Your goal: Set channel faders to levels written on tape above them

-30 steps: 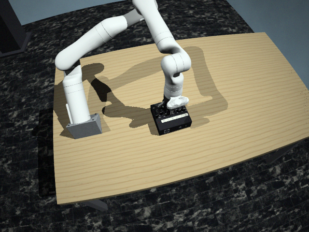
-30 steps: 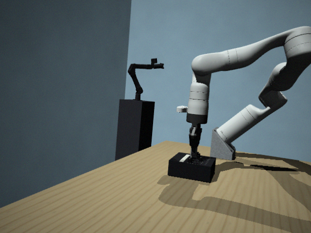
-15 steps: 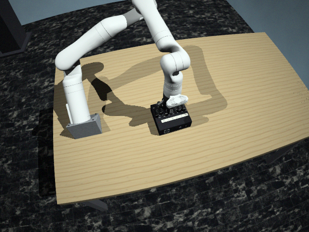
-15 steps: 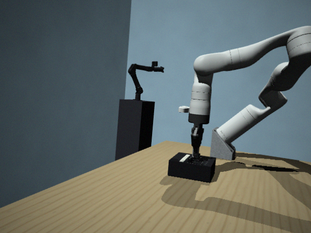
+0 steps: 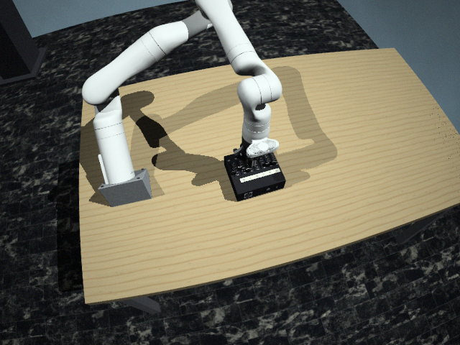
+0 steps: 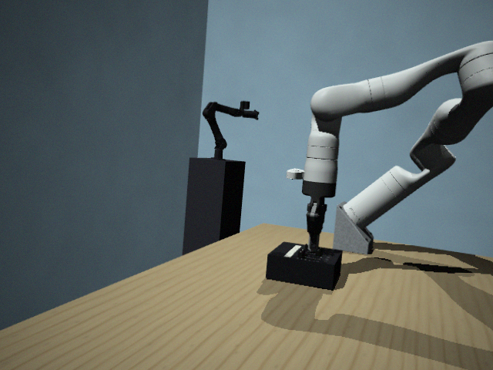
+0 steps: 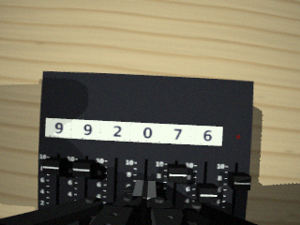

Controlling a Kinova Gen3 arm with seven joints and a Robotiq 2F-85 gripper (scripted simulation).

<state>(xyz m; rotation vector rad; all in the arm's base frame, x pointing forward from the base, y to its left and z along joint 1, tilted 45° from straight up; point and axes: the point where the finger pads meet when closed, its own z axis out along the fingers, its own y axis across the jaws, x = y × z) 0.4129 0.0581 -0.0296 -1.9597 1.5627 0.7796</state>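
Now: the master cap 6 cm behind my hand, 2 cm to the right of it and 1 cm below it.
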